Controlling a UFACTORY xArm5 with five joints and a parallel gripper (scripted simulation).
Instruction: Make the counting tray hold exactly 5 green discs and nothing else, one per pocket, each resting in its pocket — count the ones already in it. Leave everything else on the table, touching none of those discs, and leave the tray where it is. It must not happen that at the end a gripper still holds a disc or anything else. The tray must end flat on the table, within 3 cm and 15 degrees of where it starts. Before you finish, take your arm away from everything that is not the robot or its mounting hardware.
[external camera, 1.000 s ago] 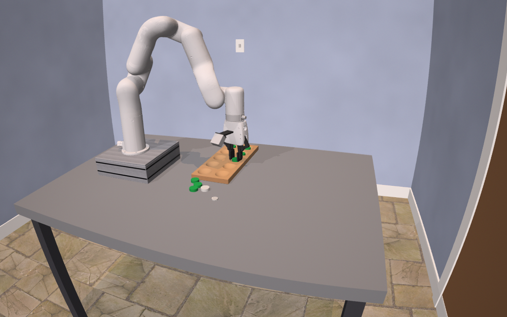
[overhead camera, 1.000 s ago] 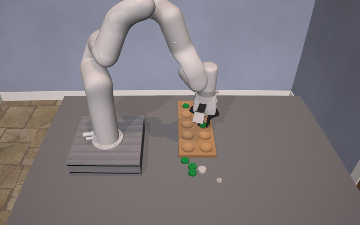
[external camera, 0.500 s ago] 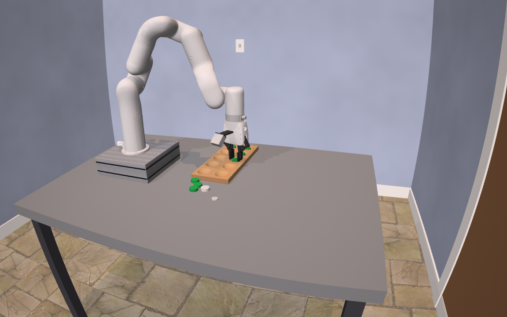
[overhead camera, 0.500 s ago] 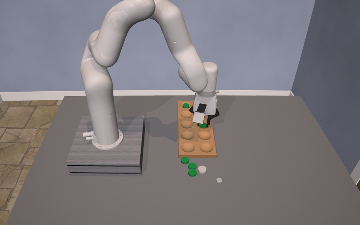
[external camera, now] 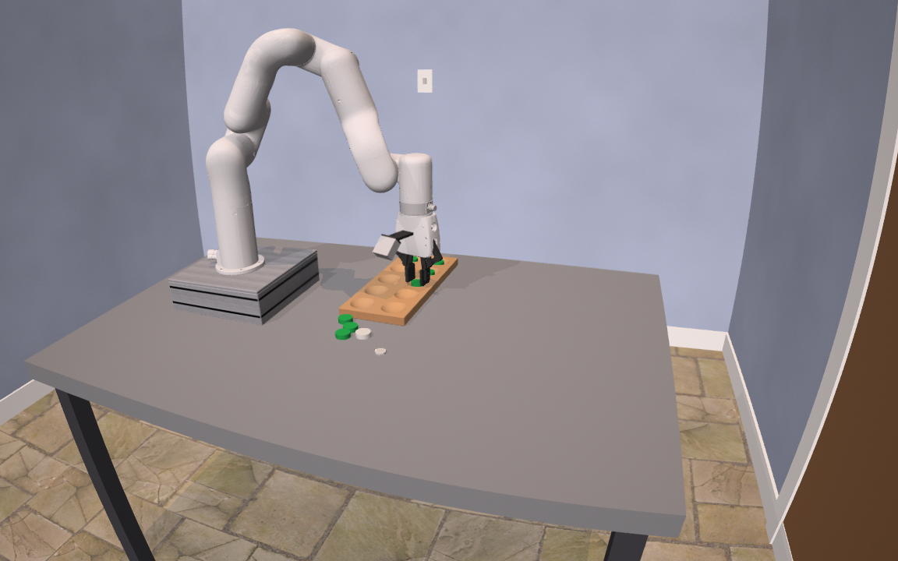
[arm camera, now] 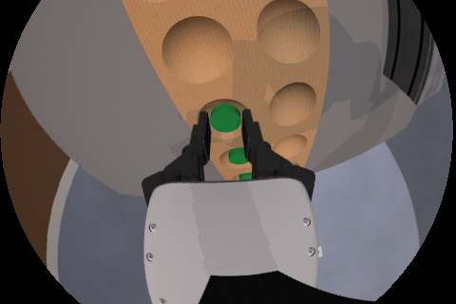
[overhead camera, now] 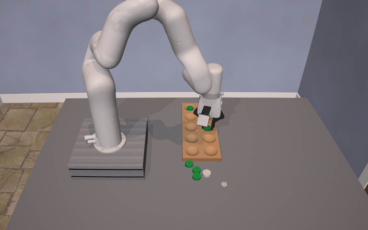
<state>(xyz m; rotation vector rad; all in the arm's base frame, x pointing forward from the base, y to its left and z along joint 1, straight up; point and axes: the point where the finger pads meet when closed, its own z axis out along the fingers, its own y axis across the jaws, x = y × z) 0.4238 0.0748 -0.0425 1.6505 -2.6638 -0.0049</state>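
My hand is 3 cm past the wooden counting tray, 3 cm above it and 1 cm to the right of it. Round my hand: smaller white disc 31 cm to the right, 4 cm below, 3 cm behind.
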